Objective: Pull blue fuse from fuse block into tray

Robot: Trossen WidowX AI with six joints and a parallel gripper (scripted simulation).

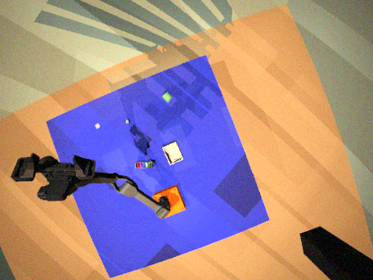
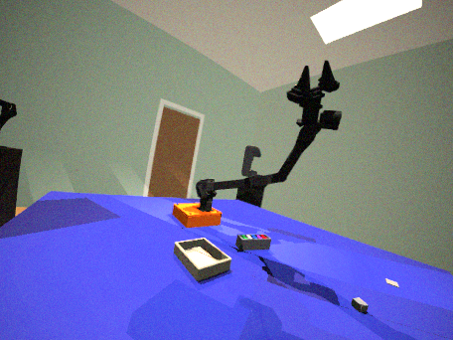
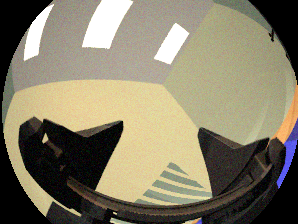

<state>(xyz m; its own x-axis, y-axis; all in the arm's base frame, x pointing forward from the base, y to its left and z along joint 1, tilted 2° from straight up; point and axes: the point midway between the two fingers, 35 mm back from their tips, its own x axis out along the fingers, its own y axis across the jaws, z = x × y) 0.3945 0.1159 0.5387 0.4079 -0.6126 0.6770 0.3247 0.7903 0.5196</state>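
Right now my gripper tip is 14 cm past the blue fuse and 60 cm above it. The rest, counted from my gripper tip: green fuse (15 cm behind, 4 cm to the right, 60 cm below); red fuse (13 cm behind, 4 cm to the left, 60 cm below); magenta fuse (13 cm behind, 2 cm to the left, 60 cm below).
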